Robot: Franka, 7 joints.
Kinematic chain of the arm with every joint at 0, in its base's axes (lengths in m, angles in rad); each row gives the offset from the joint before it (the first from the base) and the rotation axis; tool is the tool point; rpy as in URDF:
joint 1: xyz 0 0 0.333 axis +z
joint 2: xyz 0 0 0 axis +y
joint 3: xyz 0 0 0.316 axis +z
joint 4: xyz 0.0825 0 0 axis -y
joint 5: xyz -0.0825 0 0.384 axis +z
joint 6: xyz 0 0 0 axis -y
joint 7: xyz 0.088 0 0 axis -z
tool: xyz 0 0 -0.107 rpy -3.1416 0 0
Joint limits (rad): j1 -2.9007..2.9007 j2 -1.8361..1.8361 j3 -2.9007..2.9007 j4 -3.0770..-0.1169 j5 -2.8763..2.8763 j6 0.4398..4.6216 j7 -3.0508..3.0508
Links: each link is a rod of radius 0.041 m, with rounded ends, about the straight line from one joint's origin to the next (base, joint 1, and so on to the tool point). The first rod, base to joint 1, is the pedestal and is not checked.
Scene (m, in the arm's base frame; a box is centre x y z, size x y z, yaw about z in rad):
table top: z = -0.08
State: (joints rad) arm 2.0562 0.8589 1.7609 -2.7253 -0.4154 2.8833 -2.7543
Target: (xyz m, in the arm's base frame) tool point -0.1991 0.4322 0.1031
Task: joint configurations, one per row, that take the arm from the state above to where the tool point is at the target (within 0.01 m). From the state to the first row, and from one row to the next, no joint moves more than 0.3 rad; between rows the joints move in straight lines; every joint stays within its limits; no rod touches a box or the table.
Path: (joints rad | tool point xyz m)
1: 1.8264 0.8247 1.5018 -2.6454 -0.3855 2.8850 -2.7543 | -0.4200 -0.1547 0.2806
2: 1.5966 0.7905 1.2428 -2.5654 -0.3555 2.8867 -2.7543 | -0.4579 0.0563 0.2120
3: 1.3669 0.7563 0.9837 -2.4855 -0.3256 2.8884 -2.7543 | -0.3817 0.2715 0.1499
4: 1.1371 0.7221 0.7246 -2.4056 -0.2957 2.8902 -2.7543 | -0.1991 0.4322 0.1031

